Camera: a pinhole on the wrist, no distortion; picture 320 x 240 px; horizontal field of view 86.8 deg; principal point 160.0 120.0 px. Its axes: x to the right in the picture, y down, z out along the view. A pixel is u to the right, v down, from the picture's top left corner.
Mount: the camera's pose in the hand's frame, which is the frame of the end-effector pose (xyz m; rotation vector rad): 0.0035 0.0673 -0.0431 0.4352 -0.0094 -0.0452
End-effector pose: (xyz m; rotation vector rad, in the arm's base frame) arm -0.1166 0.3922 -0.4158 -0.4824 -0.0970 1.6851
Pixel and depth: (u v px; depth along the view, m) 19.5 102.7 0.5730
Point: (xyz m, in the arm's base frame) -0.0465 0.0565 0.1877
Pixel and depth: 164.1 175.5 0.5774
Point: -0.3187 0.5233 0.0903
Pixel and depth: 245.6 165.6 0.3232
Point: -0.2395 0.6093 -0.1991
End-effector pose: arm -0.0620 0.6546 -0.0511 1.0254 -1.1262 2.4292
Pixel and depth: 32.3 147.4 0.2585
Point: 0.1758 0.5033 -0.0971
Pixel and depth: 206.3 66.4 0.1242
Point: -0.0488 0.6280 0.0083
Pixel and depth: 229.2 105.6 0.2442
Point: -0.0191 0.5619 0.1259
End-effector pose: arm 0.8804 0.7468 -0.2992 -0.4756 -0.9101 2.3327
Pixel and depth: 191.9 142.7 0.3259
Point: 0.7083 0.6713 -0.0923
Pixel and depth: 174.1 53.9 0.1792
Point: 0.8533 0.7532 -0.1866
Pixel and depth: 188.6 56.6 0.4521
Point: 0.7891 0.8087 0.0979
